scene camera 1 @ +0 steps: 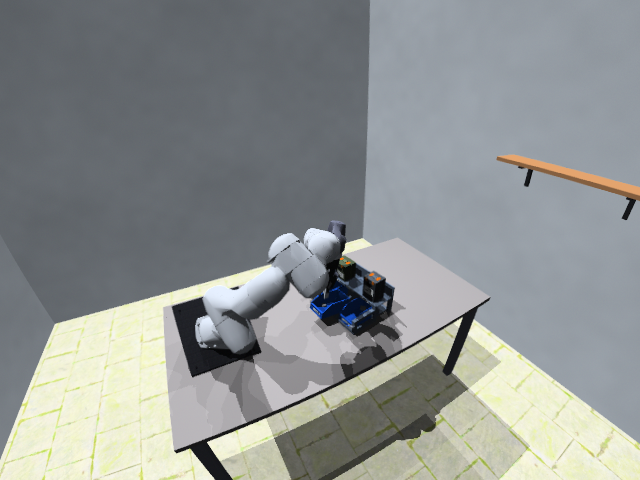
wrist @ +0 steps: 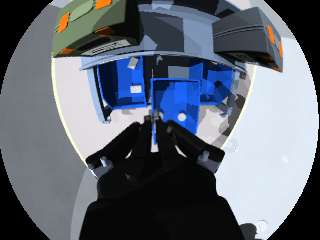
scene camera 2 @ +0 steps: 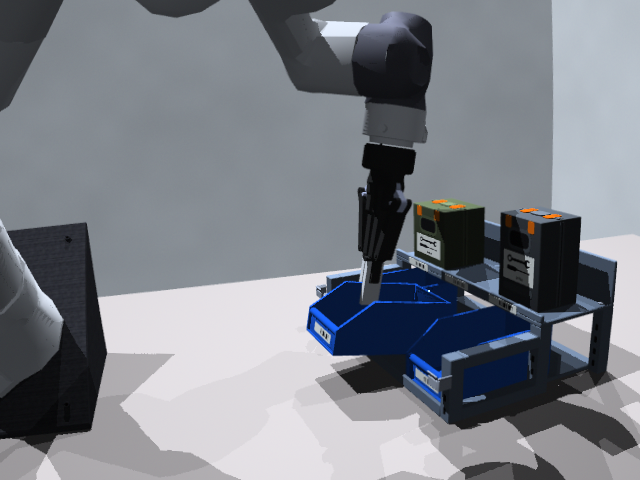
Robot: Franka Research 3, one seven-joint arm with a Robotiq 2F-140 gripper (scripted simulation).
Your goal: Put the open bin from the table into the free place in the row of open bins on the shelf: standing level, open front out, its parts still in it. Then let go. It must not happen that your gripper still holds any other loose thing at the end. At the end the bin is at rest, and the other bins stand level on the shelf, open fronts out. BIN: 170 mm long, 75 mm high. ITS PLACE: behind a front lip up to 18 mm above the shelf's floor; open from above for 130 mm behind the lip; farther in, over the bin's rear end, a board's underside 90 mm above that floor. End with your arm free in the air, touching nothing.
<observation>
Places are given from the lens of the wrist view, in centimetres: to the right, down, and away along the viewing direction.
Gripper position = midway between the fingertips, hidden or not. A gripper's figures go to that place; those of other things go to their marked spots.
my gripper [wrist: 153,114]: -1, -2, 22
black box [wrist: 247,39]: 11, -10, 4
shelf floor [wrist: 155,66]: -1, -15, 22
The marked spots on the shelf floor and the black box are 22 cm apart.
</observation>
